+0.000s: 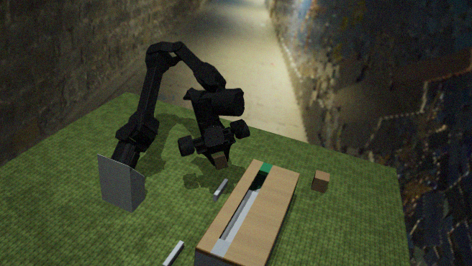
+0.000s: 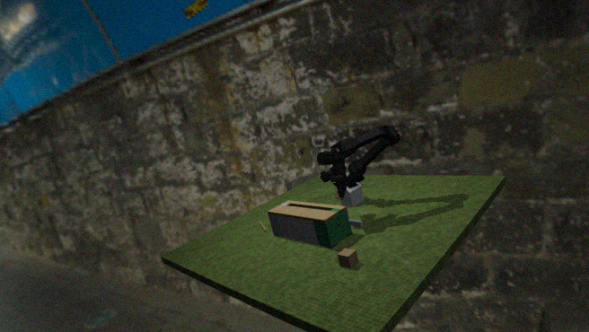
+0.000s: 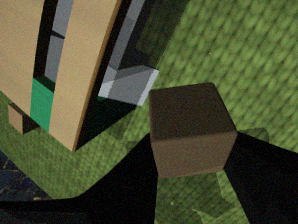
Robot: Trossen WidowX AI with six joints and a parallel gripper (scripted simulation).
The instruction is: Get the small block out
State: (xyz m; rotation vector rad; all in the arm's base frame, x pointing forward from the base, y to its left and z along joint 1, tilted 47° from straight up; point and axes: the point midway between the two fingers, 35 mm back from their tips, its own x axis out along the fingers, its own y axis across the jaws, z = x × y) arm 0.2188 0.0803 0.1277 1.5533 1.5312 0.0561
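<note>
Now: gripper tip 1 cm to the left of the tan block and 1 cm below it. Round my gripper tip: wood-topped box 11 cm ahead, 10 cm to the right, 7 cm below.
</note>
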